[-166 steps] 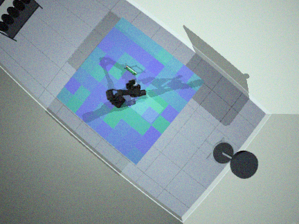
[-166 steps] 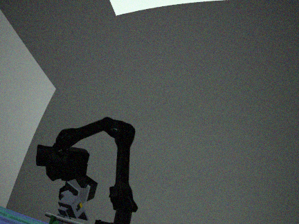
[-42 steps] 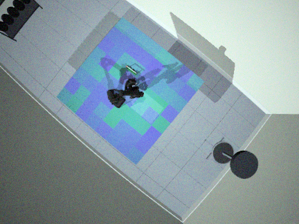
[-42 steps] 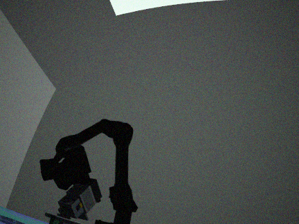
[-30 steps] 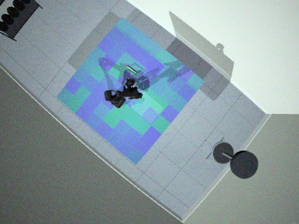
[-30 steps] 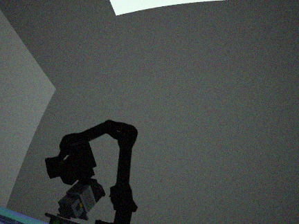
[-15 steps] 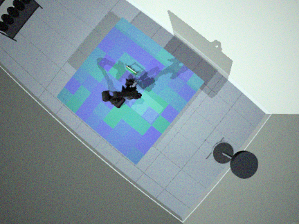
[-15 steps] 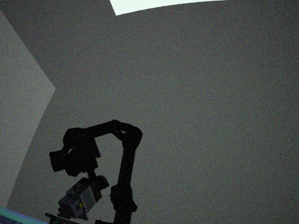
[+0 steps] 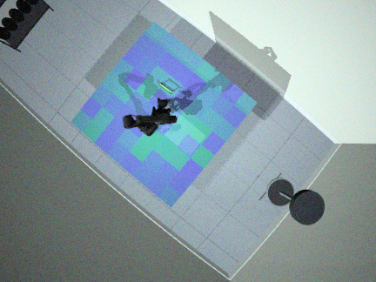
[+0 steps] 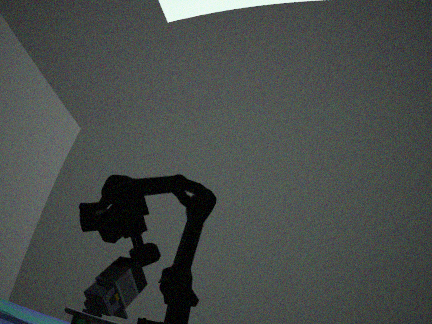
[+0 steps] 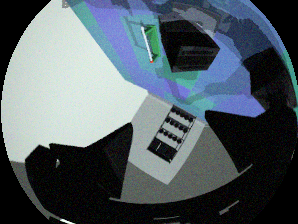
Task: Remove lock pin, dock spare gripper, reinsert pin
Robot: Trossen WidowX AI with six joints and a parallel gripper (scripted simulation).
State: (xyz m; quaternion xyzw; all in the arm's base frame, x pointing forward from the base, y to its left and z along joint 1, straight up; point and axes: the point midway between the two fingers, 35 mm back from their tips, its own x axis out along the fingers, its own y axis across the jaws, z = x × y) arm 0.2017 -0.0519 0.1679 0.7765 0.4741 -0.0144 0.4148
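The green upright piece is 21 cm below my gripper tip, 19 cm ahead of it and 6 cm to the left of it. The rest, counted from my gripper tip: spare gripper (12 cm below, 3 cm to the right, 3 cm ahead); mount (18 cm below, 5 cm ahead, 3 cm to the right).
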